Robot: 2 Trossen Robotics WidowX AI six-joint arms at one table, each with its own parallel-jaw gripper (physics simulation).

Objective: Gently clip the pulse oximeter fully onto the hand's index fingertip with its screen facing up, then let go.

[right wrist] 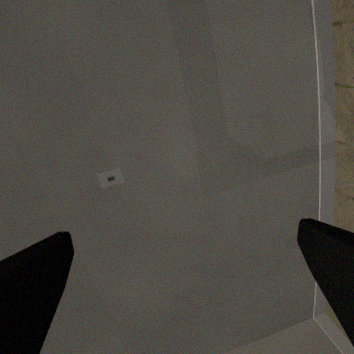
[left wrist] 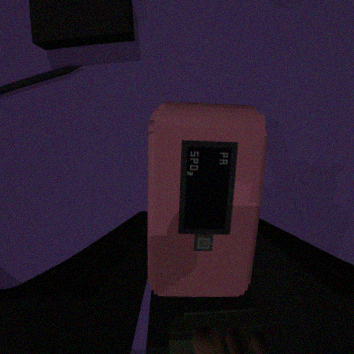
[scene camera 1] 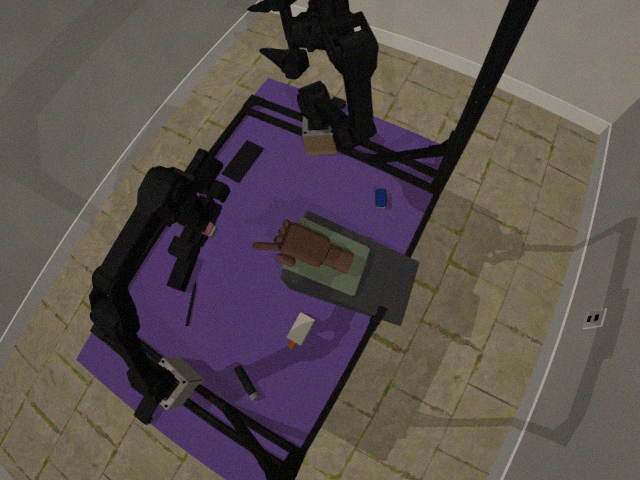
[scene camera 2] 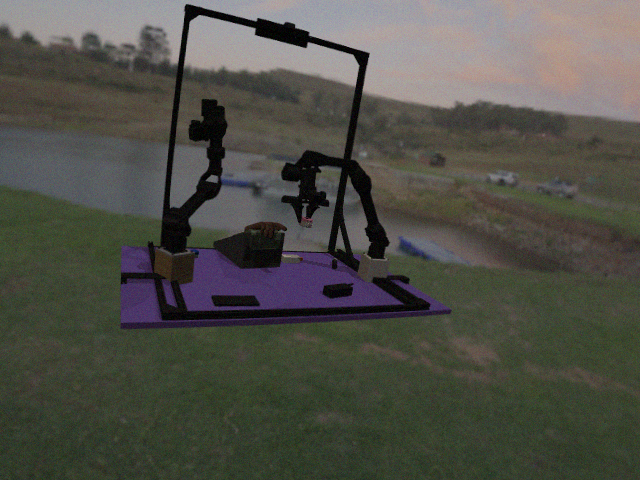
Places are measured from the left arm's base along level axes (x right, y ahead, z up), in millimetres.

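Pixels of known places: left gripper, fingertip midpoint: [left wrist: 194,223] [scene camera 1: 209,230] [scene camera 2: 303,223]; right gripper, fingertip midpoint: [right wrist: 186,236] [scene camera 1: 254,30] [scene camera 2: 221,138]; left arm's base, origin of the base link: [scene camera 1: 164,383] [scene camera 2: 375,256]; right arm's base, origin of the base link: [scene camera 1: 318,121] [scene camera 2: 175,250].
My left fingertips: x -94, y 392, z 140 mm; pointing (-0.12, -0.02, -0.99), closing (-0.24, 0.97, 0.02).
Observation:
Ahead of a thing's pixels: the offset from my left fingertips to its top centre. Level surfaces: height alone.
The pink pulse oximeter @[dx -13, dy -3, dz +26 mm] [scene camera 1: 208,228] [scene camera 2: 306,222] [left wrist: 207,200] is held in my left gripper [scene camera 1: 210,227] [scene camera 2: 306,219], its dark screen facing the left wrist camera. It is in the air above the mat, apart from the hand. The brown hand [scene camera 1: 305,243] [scene camera 2: 266,227] lies on a green pad on a dark wedge; its index finger [scene camera 1: 266,245] points to the left in scene camera 1, towards the oximeter. Part of the hand shows dimly at the bottom of the left wrist view. My right gripper [right wrist: 186,236] is open and empty, high up and away from the hand.
On the purple mat @[dz -245 mm] [scene camera 1: 330,180] [scene camera 2: 289,294] lie a black flat block @[dx -218, dy +264, dz -237 mm] [scene camera 1: 242,161] [scene camera 2: 235,300], a black box @[dx -117, dy -143, dz -210 mm] [scene camera 1: 180,268] [scene camera 2: 337,290], a thin black rod @[dx -33, dy -197, dz -236 mm] [scene camera 1: 191,304], a white box with an orange end @[dx +282, dy -63, dz -217 mm] [scene camera 1: 300,329], a dark cylinder @[dx +249, dy -265, dz -218 mm] [scene camera 1: 245,381] and a blue block @[dx +242, dy +399, dz -212 mm] [scene camera 1: 381,197].

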